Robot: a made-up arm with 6 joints.
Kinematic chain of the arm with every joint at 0, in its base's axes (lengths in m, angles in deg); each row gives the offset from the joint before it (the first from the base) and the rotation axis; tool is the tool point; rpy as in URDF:
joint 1: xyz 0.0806 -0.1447 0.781 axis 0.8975 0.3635 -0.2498
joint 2: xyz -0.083 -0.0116 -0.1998 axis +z
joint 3: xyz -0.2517 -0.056 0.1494 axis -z
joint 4: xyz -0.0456 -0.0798 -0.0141 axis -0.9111 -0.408 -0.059
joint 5: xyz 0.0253 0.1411 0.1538 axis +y
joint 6: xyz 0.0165 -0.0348 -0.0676 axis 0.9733 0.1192 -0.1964
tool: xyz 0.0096 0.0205 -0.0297 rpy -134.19 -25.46 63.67
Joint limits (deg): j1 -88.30..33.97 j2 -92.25..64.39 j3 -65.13..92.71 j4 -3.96..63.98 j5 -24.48..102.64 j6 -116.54..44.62
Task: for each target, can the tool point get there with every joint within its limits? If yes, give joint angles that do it. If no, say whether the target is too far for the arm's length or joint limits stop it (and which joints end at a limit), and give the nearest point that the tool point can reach.
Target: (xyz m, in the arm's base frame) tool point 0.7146 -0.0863 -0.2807
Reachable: no: too far | nearest point 0.1431 -0.2046 0.3832 | short by 0.884 m
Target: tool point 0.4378 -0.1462 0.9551
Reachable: no: joint limits stop it (at a limit: joint 1, joint 2, joint 5) | nearest point 0.1474 0.0058 0.9267 | short by 0.329 m
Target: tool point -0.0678 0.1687 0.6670
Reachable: yes | joints -14.80 -77.23 0.63 21.94 71.78 25.06
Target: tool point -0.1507 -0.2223 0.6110
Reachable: yes | joints -64.93 -39.51 46.69 9.56 7.51 -21.11
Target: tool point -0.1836 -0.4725 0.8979
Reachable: yes | joints -36.43 44.40 -18.64 20.10 76.29 -80.81
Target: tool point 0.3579 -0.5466 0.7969
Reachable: no: joint limits stop it (at a limit: joint 2, joint 3, joint 4) | nearest point 0.0439 -0.5399 0.8601 | short by 0.320 m
